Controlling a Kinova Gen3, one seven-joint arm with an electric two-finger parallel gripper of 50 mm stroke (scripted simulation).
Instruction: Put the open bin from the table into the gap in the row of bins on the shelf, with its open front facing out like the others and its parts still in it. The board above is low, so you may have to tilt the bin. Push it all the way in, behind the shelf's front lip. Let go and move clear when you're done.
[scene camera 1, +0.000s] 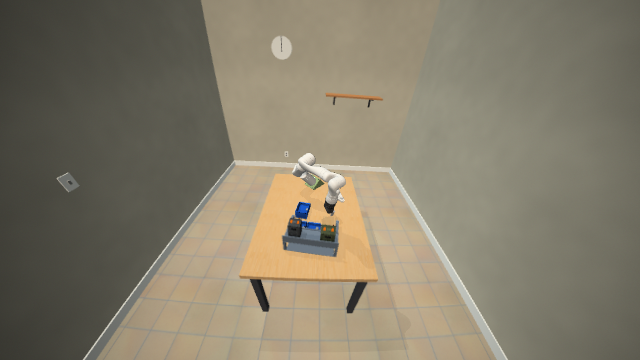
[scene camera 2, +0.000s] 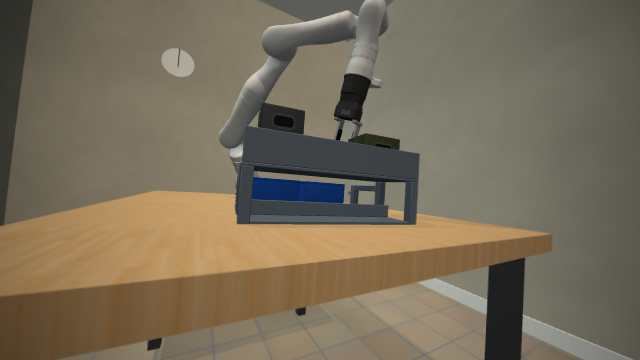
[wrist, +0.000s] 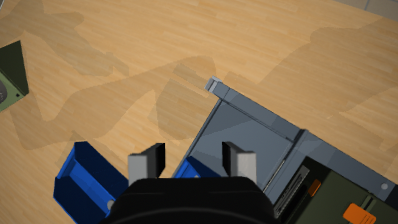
Path:
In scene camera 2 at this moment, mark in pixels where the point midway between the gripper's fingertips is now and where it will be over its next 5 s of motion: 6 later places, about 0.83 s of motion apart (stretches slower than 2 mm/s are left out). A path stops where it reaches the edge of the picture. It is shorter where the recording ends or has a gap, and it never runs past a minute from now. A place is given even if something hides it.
My gripper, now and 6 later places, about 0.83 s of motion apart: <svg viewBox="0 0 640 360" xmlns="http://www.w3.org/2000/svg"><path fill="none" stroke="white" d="M344 142L341 141L330 137L312 134L289 135L268 141L254 148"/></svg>

